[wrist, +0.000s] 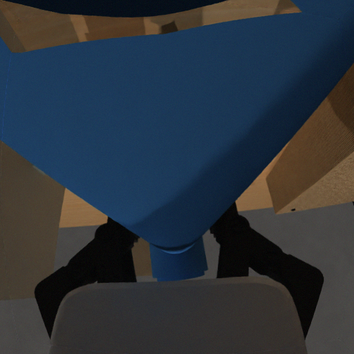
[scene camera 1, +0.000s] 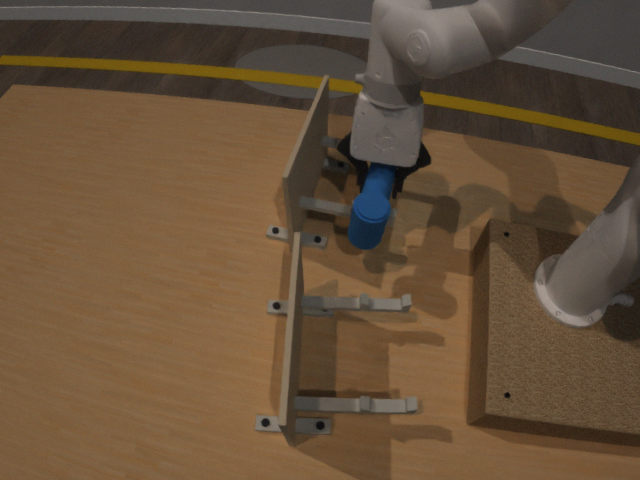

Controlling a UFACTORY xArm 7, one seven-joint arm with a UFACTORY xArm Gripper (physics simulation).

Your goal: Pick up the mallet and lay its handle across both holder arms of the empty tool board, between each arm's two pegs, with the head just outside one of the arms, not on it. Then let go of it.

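Seen in the pictures: arm's base, origin of the base link: [scene camera 1: 569, 291].
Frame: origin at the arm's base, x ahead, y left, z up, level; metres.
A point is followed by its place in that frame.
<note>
The blue mallet [scene camera 1: 368, 223] {y 0.007, x 0.335, z 0.093 m} [wrist: 165, 125] is held at its handle in my gripper [scene camera 1: 379, 187] {y -0.101, x 0.329, z 0.035 m} [wrist: 174, 235], which is shut on it. The head points toward the near side in the scene view. It overlaps the near holder arm [scene camera 1: 326, 206] {y -0.076, x 0.409, z 0.004 m} of the far tool board [scene camera 1: 308, 155] {y -0.140, x 0.454, z 0.051 m}; I cannot tell the gap in height. That board's far arm [scene camera 1: 330, 142] {y -0.226, x 0.433, z 0.004 m} is partly hidden by my gripper, and its pegs are mostly hidden. The near tool board [scene camera 1: 293, 335] {y 0.181, x 0.398, z 0.079 m} has two bare holder arms [scene camera 1: 338, 303] {y 0.084, x 0.358, z -0.013 m} [scene camera 1: 336, 404] {y 0.232, x 0.332, z -0.013 m}, each with two upright pegs.
The boards stand on small bolted feet [scene camera 1: 313, 425] {y 0.256, x 0.359, z -0.079 m} on the wooden table [scene camera 1: 129, 258] {y 0.045, x 0.758, z -0.091 m}. A brown block [scene camera 1: 547, 382] {y 0.154, x 0.043, z -0.003 m} carrying the robot base [scene camera 1: 576, 294] {y 0.041, x 0.024, z 0.061 m} is at the right. A yellow floor line [scene camera 1: 155, 67] runs behind the table.
</note>
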